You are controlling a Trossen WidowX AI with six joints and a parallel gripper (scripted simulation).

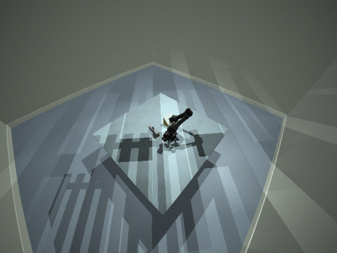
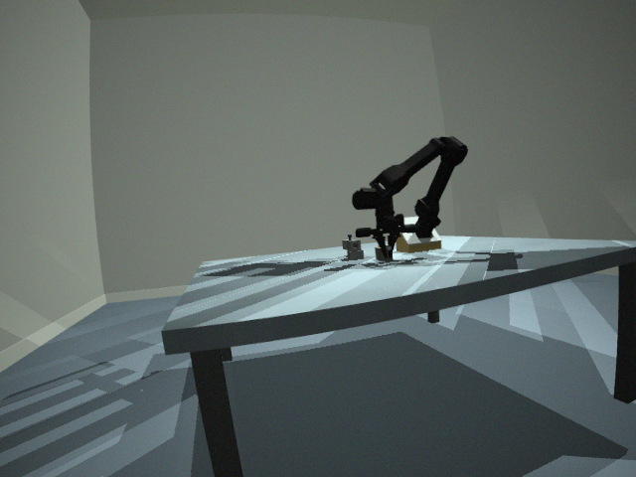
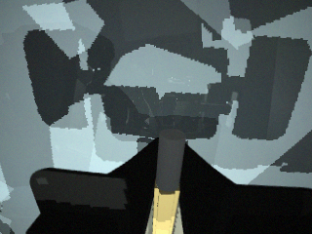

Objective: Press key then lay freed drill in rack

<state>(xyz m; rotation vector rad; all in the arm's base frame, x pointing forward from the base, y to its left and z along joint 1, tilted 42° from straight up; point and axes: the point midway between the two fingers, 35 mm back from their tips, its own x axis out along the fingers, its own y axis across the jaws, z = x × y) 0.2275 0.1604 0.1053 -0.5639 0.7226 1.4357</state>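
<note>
My gripper tip is 10 mm past the drill, 40 mm to the left of it and 30 mm below it. Also, from my gripper tip: rack 10 mm behind, 50 mm to the right, 10 mm above.
</note>
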